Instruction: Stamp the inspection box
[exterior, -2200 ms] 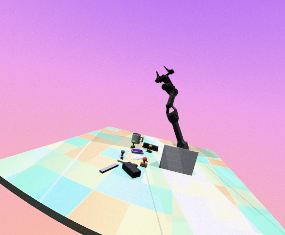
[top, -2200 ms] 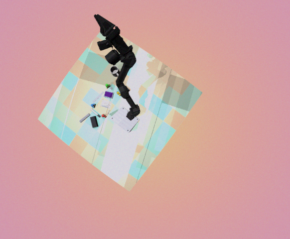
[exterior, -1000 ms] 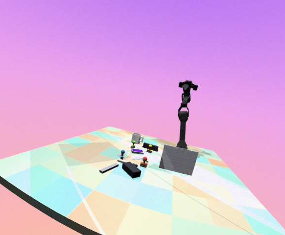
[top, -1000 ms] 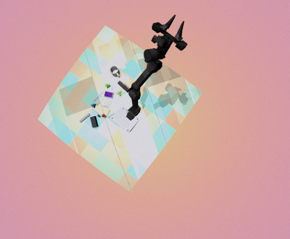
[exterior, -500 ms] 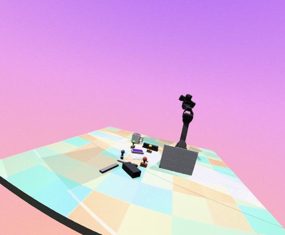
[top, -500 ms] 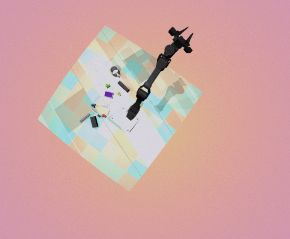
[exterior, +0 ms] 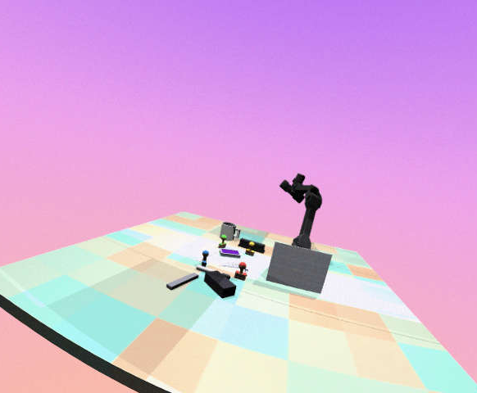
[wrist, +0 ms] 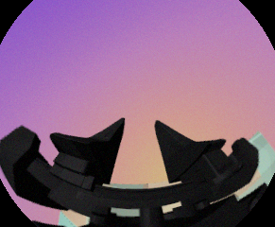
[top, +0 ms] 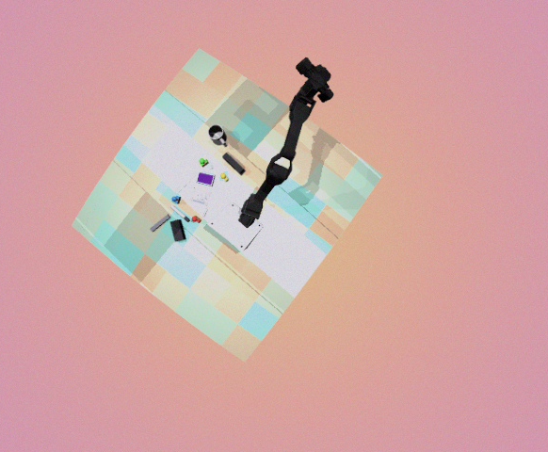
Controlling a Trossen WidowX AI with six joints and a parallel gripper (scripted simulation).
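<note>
Right now the green-knobbed stamp is 23 cm ahead of my gripper tip, 63 cm to the left of it and 28 cm below it. Round my gripper tip: yellow-knobbed stamp (9 cm ahead, 61 cm to the left, 28 cm below); purple ink pad (17 cm ahead, 69 cm to the left, 29 cm below); white card (13 cm ahead, 78 cm to the left, 30 cm below).
</note>
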